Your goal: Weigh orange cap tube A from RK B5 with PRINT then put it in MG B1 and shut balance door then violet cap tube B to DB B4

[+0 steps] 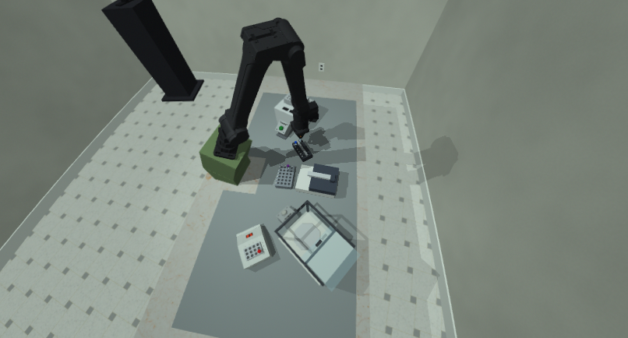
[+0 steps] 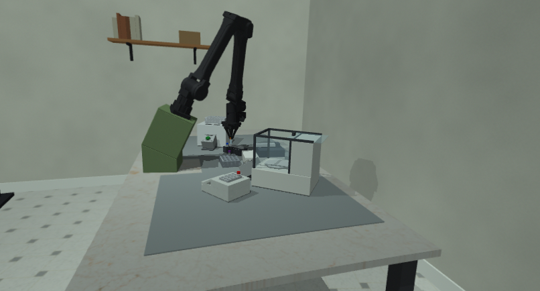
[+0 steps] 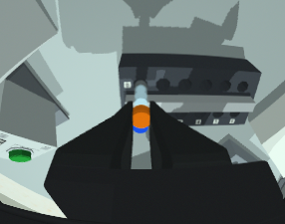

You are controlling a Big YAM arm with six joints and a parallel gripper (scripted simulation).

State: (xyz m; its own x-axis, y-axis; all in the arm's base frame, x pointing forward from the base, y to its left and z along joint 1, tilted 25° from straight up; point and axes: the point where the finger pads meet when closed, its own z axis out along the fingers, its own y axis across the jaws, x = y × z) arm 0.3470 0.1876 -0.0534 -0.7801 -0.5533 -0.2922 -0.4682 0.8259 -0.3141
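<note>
Now: the blue-capped tube 30 mm behind my hand, 20 mm to the right of it and 50 mm below it. Round my hand: magnet block MG: 10 mm ahead, 50 mm to the right, 60 mm below; tube B: 60 mm behind, 170 mm to the right, 50 mm below; tube rack RK: 70 mm behind, 220 mm to the right, 70 mm below.
</note>
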